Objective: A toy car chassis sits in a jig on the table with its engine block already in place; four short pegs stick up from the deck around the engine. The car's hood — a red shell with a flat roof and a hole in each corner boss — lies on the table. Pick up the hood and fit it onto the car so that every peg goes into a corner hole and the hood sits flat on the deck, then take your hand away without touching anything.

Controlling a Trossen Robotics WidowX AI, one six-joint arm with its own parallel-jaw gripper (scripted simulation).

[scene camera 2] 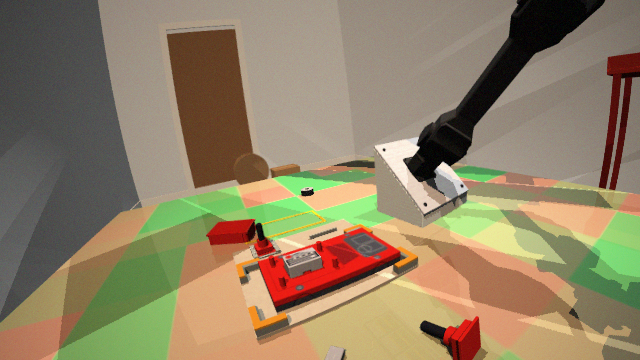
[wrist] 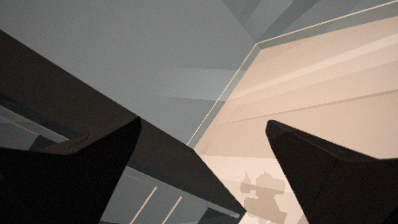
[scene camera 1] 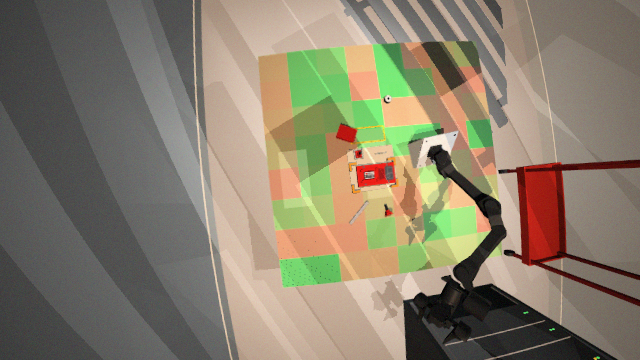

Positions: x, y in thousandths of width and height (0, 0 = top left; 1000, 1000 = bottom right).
Scene:
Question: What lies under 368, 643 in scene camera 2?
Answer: A red hood.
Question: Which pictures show the gripper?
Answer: The wrist view and scene camera 1 only.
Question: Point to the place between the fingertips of the gripper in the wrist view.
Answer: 514, 551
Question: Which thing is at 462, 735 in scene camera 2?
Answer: A grey engine block.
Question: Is the gripper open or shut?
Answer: Open.

